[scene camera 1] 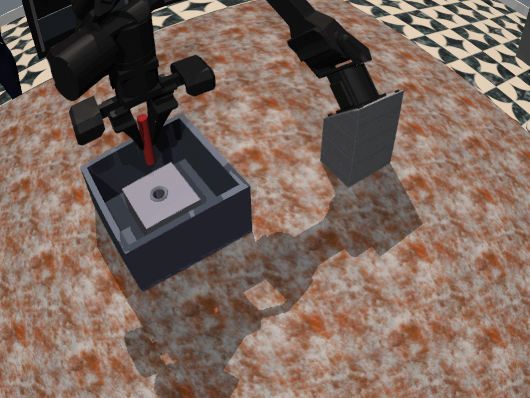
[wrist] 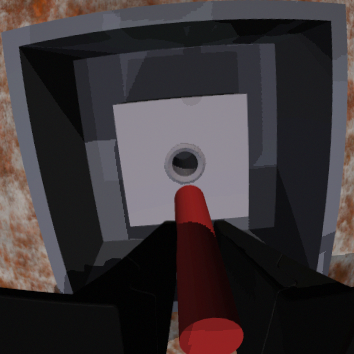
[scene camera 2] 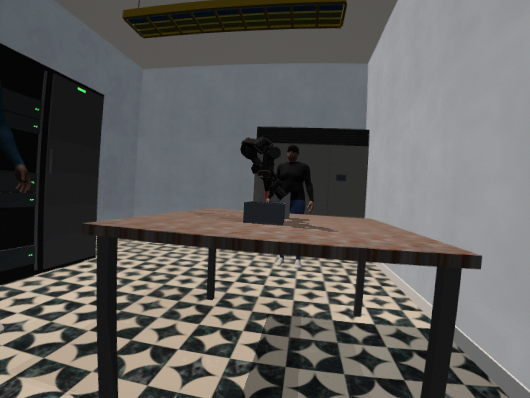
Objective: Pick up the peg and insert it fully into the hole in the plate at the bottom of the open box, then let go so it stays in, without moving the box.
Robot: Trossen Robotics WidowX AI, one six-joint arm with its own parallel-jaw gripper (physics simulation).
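Pixels of known places: gripper, between the fingertips: [scene camera 1: 147,145] [wrist: 194,231] [scene camera 2: 266,191]; arm's base, origin of its link: [scene camera 1: 362,104] [scene camera 2: 284,197].
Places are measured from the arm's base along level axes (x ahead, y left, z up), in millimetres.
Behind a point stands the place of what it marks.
The red peg [scene camera 1: 147,142] @(y -101, x 305, z 39 mm) [scene camera 2: 267,195] @(y -102, x 308, z 9 mm) [wrist: 197,250] @(y -115, x 303, z 52 mm) is held near upright, slightly tilted, between the fingers of my black gripper [scene camera 1: 148,141] @(y -107, x 303, z 28 mm) [wrist: 194,231] @(y -107, x 303, z 28 mm). The open dark box [scene camera 1: 192,240] @(y -12, x 310, z -73 mm) [scene camera 2: 263,214] @(y -115, x 397, z -82 mm) [wrist: 25,150] @(y -143, x 390, z -29 mm) stands on the table. A pale square plate [scene camera 1: 175,207] @(y -70, x 297, z -69 mm) [wrist: 145,200] @(y -85, x 335, z -69 mm) lies at its bottom, with a round hole [scene camera 1: 159,193] @(y -115, x 298, z -78 mm) [wrist: 185,163] at its middle. The peg's lower end is over the box, above the plate and apart from it. In the wrist view that end shows just below the hole's ring. The hole looks empty.
A grey block-shaped stand [scene camera 1: 357,142] @(y 33, x 47, z -30 mm) with a black arm part [scene camera 1: 352,85] @(y -10, x 17, z 39 mm) joined to it is right of the box in scene camera 1. The table [scene camera 1: 425,300] @(y 260, x 116, z -127 mm) [scene camera 2: 360,235] @(y 275, x 619, z -127 mm) has a mottled red and white top. A person [scene camera 2: 294,175] stands behind the table.
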